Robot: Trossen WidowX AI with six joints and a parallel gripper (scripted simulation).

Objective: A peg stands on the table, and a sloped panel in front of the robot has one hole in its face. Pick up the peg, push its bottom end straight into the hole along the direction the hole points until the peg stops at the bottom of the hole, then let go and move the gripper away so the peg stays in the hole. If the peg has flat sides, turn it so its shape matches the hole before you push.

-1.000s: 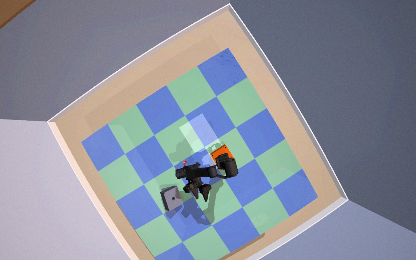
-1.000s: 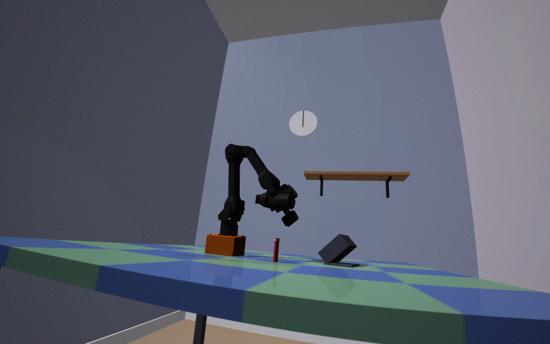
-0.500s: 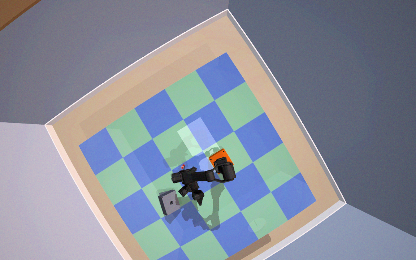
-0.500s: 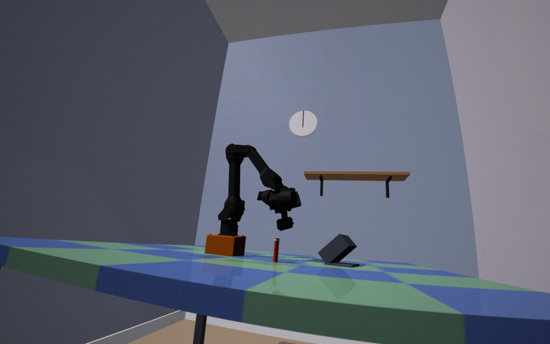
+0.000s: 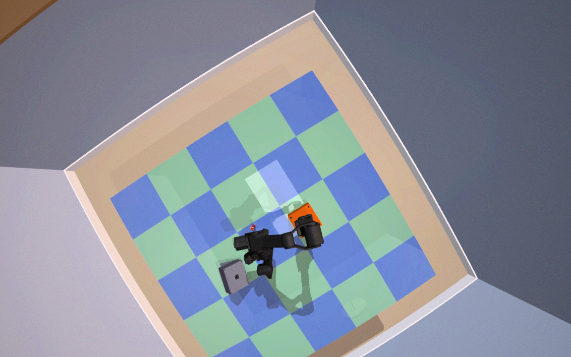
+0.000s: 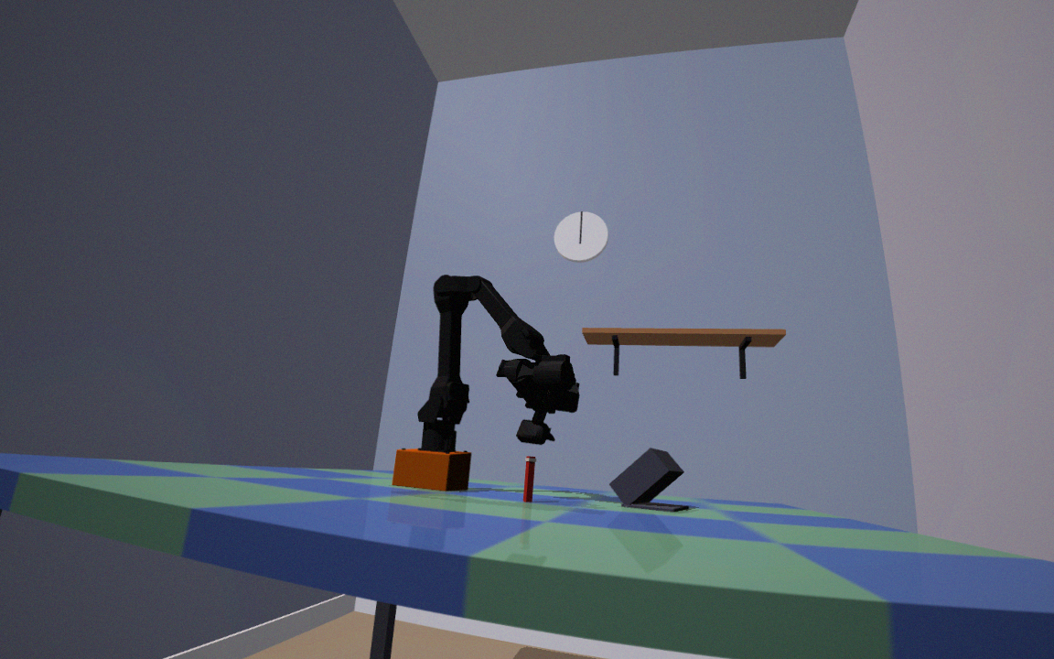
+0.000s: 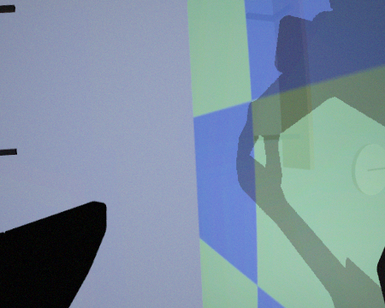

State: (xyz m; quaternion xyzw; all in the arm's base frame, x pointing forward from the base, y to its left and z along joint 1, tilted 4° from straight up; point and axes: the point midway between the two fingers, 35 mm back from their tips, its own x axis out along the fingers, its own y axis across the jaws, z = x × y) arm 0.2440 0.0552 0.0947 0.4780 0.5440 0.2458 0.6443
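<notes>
The red square peg lies 20 mm behind my gripper tip, 200 mm to the right of it and 110 mm below it. From my gripper tip the other things lie so: grey sloped panel 200 mm ahead, 40 mm to the right, 110 mm below; flat plate 210 mm ahead, 50 mm to the right, 160 mm below.
</notes>
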